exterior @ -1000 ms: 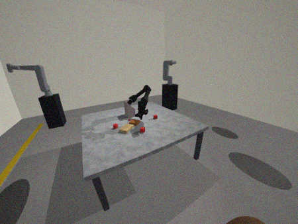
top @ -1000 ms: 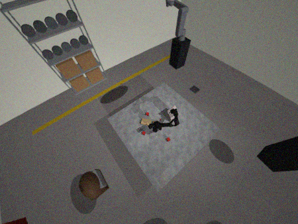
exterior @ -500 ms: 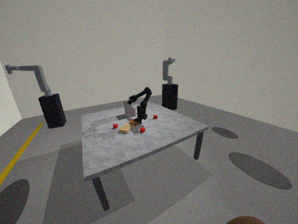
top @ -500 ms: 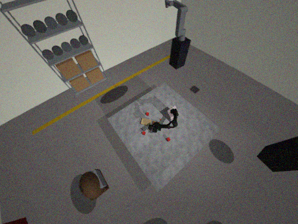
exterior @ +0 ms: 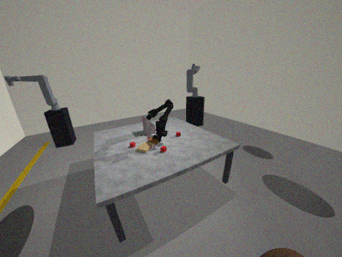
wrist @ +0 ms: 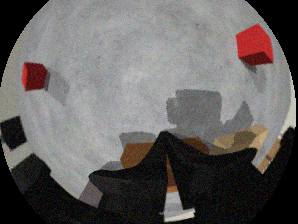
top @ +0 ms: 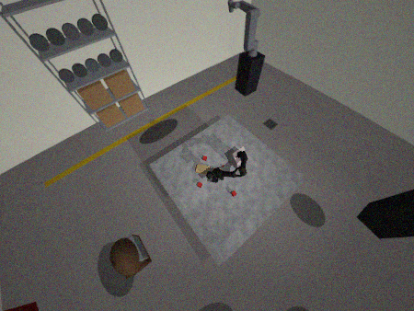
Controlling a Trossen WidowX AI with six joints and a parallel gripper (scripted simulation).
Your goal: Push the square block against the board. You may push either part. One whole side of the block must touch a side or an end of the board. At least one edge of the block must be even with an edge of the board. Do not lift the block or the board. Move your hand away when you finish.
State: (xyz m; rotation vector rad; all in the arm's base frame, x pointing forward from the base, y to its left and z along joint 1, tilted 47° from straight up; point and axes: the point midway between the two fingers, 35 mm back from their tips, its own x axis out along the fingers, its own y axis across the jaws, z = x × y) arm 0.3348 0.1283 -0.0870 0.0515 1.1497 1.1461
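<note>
The square block lies 5 cm behind my gripper tip, 4 cm to the right of it and 1 cm above it. Round my gripper tip: tan board (17 cm to the right, 5 cm ahead, 1 cm above).
</note>
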